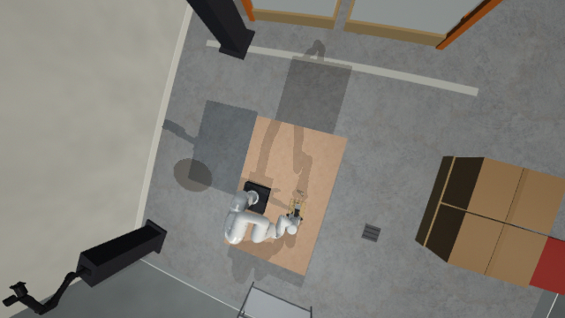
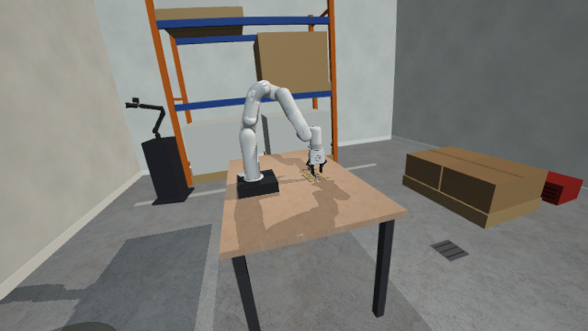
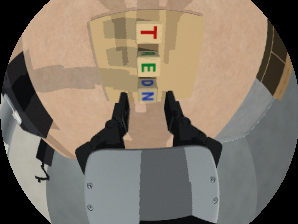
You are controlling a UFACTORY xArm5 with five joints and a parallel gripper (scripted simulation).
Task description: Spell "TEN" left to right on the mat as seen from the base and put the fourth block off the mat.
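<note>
The tan mat lies 5 cm below my hand and 4 cm to the left of it.
</note>
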